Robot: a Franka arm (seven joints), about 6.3 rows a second.
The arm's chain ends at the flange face. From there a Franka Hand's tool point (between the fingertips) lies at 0.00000 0.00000 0.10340 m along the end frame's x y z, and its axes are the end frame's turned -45 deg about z.
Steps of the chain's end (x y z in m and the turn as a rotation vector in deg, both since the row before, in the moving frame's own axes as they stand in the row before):
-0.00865, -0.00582, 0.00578, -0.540, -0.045, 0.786
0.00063, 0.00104, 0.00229, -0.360, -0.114, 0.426
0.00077, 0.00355, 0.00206, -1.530, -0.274, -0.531
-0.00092, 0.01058, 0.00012, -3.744, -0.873, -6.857
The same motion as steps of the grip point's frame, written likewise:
-0.00275, -0.00961, 0.00578, -0.350, -0.414, 0.786
-0.00090, 0.00149, 0.00229, -0.174, -0.335, 0.426
-0.00426, 0.00467, 0.00202, -0.888, -1.276, -0.531
-0.01379, 0.01083, -0.00011, -2.030, -3.265, -6.857

